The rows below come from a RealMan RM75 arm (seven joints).
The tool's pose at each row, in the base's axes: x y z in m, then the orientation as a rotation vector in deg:
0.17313, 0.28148, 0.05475, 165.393, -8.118, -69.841
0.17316, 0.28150, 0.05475, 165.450, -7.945, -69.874
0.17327, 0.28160, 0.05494, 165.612, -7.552, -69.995
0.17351, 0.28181, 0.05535, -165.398, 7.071, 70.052
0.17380, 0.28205, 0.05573, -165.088, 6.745, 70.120
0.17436, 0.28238, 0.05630, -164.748, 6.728, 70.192
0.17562, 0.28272, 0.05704, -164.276, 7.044, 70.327
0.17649, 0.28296, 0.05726, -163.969, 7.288, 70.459
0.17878, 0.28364, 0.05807, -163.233, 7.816, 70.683
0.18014, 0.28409, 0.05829, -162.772, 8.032, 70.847
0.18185, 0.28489, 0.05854, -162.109, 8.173, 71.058
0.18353, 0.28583, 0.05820, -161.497, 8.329, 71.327
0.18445, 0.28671, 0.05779, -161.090, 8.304, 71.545
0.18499, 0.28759, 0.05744, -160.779, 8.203, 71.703
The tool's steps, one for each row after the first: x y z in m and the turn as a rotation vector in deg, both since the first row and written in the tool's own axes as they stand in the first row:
0.00002, -0.00002, -0.00002, 0.009, -0.008, -0.126
-0.00005, -0.00012, -0.00023, 0.073, -0.046, -0.430
-0.00019, -0.00034, -0.00068, 0.215, -0.144, -0.817
-0.00028, -0.00058, -0.00115, 0.381, -0.273, -1.107
-0.00033, -0.00093, -0.00193, 0.636, -0.413, -1.219
-0.00002, -0.00135, -0.00334, 1.049, -0.628, -1.165
0.00041, -0.00165, -0.00411, 1.309, -0.794, -1.098
0.00136, -0.00248, -0.00629, 1.952, -1.139, -0.985
0.00211, -0.00303, -0.00741, 2.321, -1.370, -0.980
0.00305, -0.00395, -0.00878, 2.825, -1.690, -1.078
0.00438, -0.00504, -0.00972, 3.265, -2.028, -1.140
0.00524, -0.00601, -0.01006, 3.514, -2.277, -1.253
0.00579, -0.00694, -0.01018, 3.690, -2.463, -1.392

